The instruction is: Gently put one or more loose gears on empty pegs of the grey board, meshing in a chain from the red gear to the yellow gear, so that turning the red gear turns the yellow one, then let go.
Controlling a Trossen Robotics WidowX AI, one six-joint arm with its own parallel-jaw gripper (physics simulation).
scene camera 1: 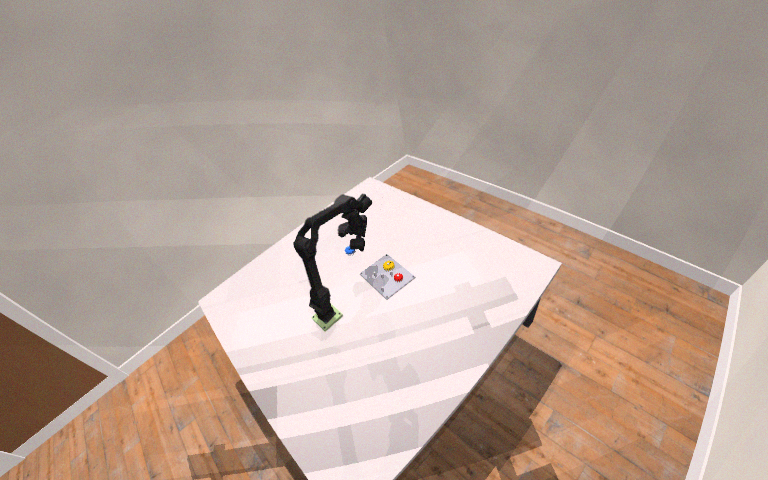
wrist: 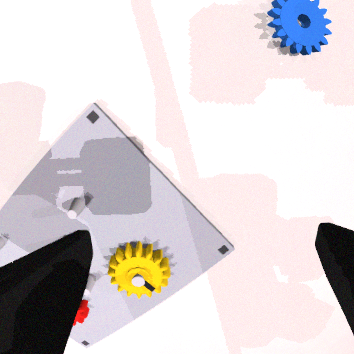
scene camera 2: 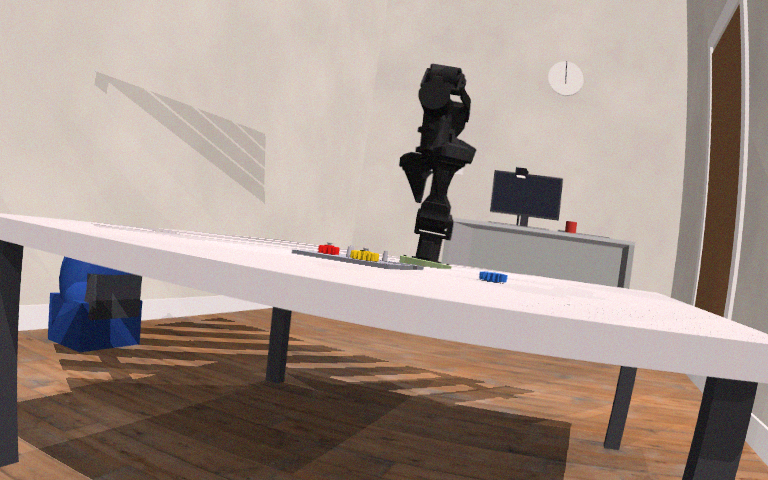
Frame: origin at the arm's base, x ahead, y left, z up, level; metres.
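Where they show: gripper, fingertip midpoint: (wrist: 207,240) (scene camera 2: 428,201); arm's base at its link origin: (scene camera 1: 326,315) (scene camera 2: 426,260).
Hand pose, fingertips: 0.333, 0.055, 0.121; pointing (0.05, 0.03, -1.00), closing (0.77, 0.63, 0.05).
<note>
Things, the pixels of their top centre, and the offset from my fingertips, as dx, dy, dz.
- grey board at its top centre: (wrist: 77,272) (scene camera 2: 360,246) (scene camera 1: 385,271) -0.013, -0.126, -0.103
- yellow gear at its top centre: (wrist: 137,278) (scene camera 2: 365,250) (scene camera 1: 388,264) +0.031, -0.102, -0.108
- red gear at its top centre: (wrist: 65,313) (scene camera 2: 329,245) (scene camera 1: 398,275) +0.002, -0.186, -0.109
- grey peg at its top centre: (wrist: 71,214) (scene camera 2: 385,250) -0.043, -0.082, -0.105
- loose blue gear at its top centre: (wrist: 303,20) (scene camera 2: 493,272) (scene camera 1: 349,249) +0.005, +0.143, -0.117
The grey board (scene camera 1: 394,289) (scene camera 2: 305,253) (wrist: 172,212) lies flat on the table. The yellow gear (scene camera 1: 388,266) (scene camera 2: 364,256) (wrist: 125,270) and the red gear (scene camera 1: 398,277) (scene camera 2: 328,249) (wrist: 81,313) sit on it, apart from each other. Bare pegs stand on the board, one of them a grey peg (scene camera 2: 385,255) (wrist: 76,207). In the wrist view the left finger hides part of the board and the red gear. A loose blue gear (scene camera 1: 349,250) (scene camera 2: 493,277) (wrist: 290,32) lies flat on the table, off the board. My gripper (scene camera 1: 350,238) (scene camera 2: 429,199) (wrist: 207,240) is open and empty, above the table.
The arm stands on a green base plate (scene camera 1: 334,321) (scene camera 2: 424,262) on the white table (scene camera 1: 441,243) (scene camera 2: 226,268). Behind the table in scene camera 2 are a grey cabinet (scene camera 2: 625,263), a monitor (scene camera 2: 526,195) and a red cup (scene camera 2: 570,226).
</note>
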